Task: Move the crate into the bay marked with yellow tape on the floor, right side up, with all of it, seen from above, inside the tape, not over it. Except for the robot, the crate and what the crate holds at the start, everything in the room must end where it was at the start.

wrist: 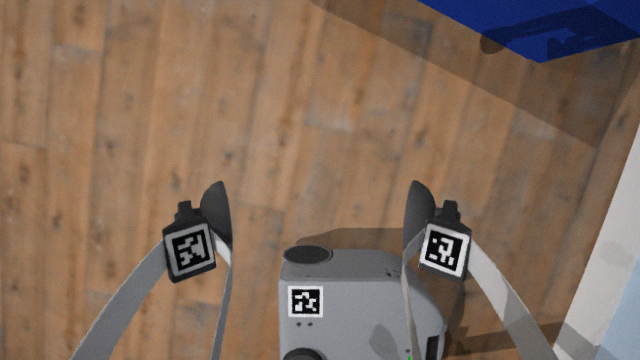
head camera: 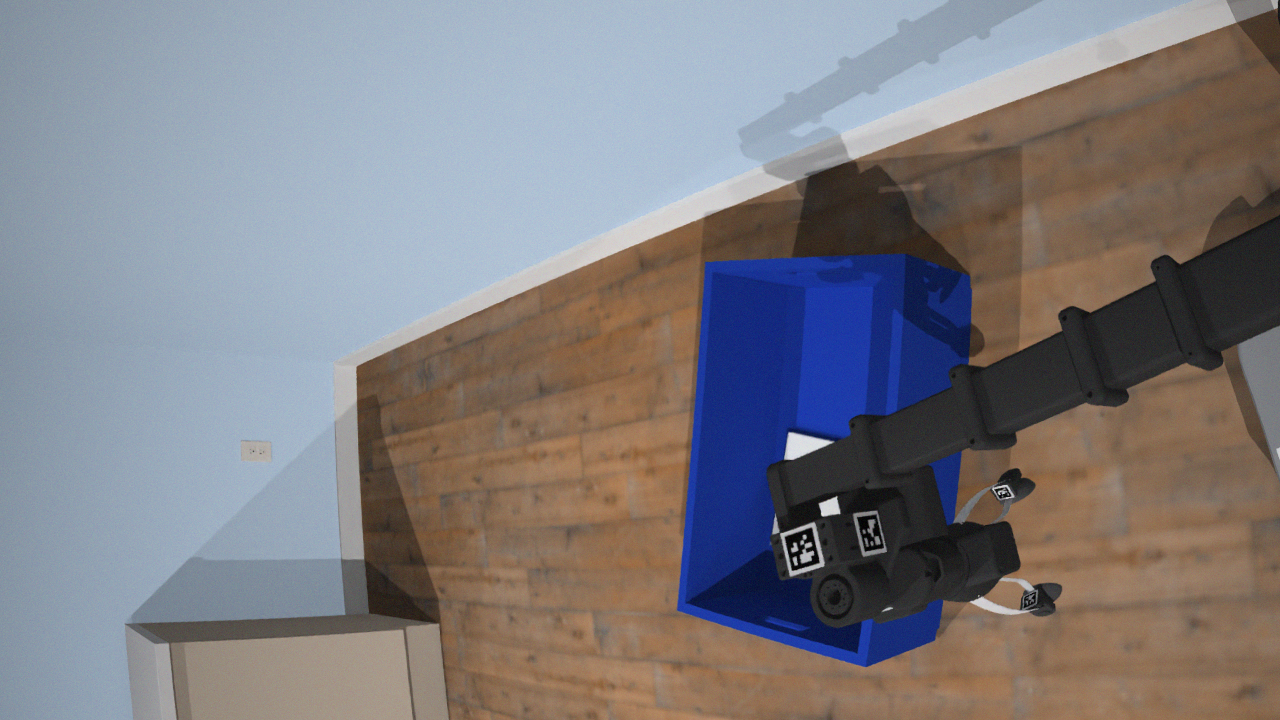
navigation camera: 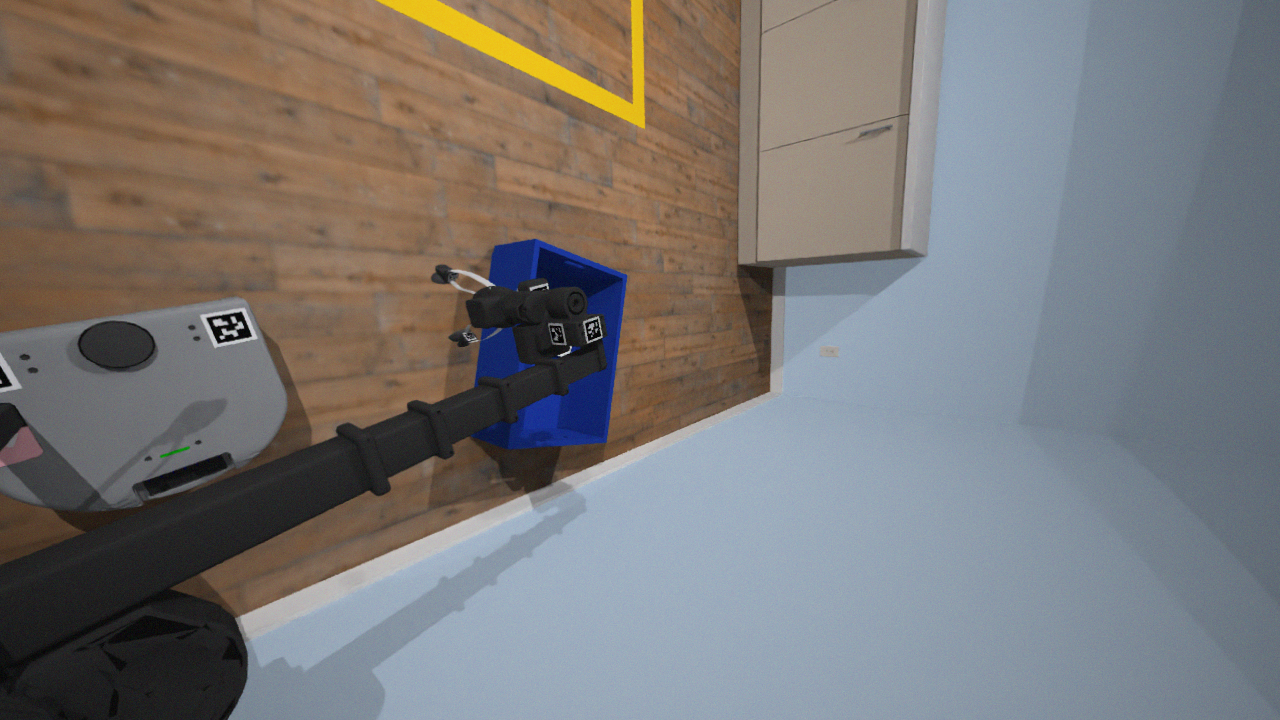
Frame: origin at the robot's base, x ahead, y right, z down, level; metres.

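Where they show: gripper, fingertip midpoint: (head camera: 1036, 540) (navigation camera: 447, 306); robot's base, link origin: (navigation camera: 120, 342).
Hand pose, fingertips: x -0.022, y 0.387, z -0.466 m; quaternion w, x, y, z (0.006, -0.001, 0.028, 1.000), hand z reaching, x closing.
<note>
Things, the pixels of their top centre, and the offset from my fingertips. "pt": a spot on its surface instead.
- blue crate, top centre: (head camera: 783, 452) (navigation camera: 574, 351) dx -0.250, dy +0.477, dz +0.246 m
- white item, surface spot: (head camera: 808, 445) pt dx -0.290, dy +0.564, dz +0.433 m
The blue crate (head camera: 747, 402) (navigation camera: 586, 398) (wrist: 500, 15) stands upright on the floor near the wall, outside the bay. A white item (head camera: 808, 445) lies inside it, partly hidden by the arm. The yellow tape (navigation camera: 537, 64) shows at the top of the navigation view; part of the bay is cut off there. My gripper (head camera: 1029, 542) (navigation camera: 452, 306) (wrist: 317, 206) is open, with nothing between the fingers. Its wrist hangs over the crate, and the fingers point back toward the base, past the crate's base-facing side. The wrist assembly hides part of the crate.
My extended arm (head camera: 1029, 394) (navigation camera: 295, 483) reaches over the crate. My grey base (navigation camera: 80, 402) (wrist: 350, 295) stands apart from it. The blue wall (head camera: 447, 134) (navigation camera: 716, 573) with a white baseboard runs close beside the crate. A beige cabinet (head camera: 295, 680) (navigation camera: 832, 197) stands beyond the crate.
</note>
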